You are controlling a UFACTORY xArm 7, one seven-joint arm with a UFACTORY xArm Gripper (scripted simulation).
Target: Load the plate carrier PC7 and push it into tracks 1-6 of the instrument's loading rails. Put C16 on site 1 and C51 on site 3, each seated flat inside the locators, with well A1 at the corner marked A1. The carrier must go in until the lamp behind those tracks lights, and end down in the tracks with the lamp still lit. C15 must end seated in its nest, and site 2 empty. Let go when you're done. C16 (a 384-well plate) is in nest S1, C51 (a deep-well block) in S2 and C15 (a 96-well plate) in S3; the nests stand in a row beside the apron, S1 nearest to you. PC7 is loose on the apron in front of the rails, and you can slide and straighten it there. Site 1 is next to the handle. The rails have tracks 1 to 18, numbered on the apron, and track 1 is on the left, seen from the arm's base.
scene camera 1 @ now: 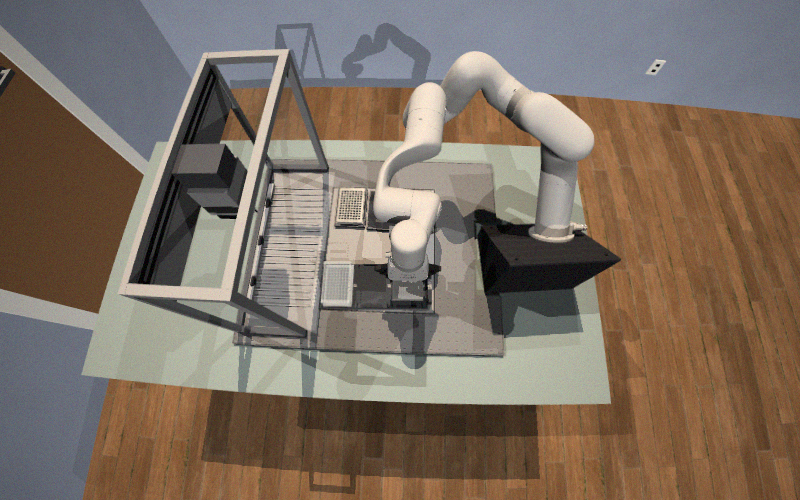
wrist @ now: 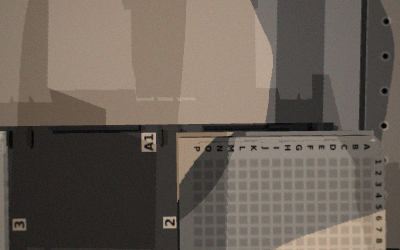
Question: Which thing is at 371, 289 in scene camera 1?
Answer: A dark plate carrier PC7.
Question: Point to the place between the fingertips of the gripper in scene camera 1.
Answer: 407, 277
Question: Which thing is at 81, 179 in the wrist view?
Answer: A dark plate carrier PC7.
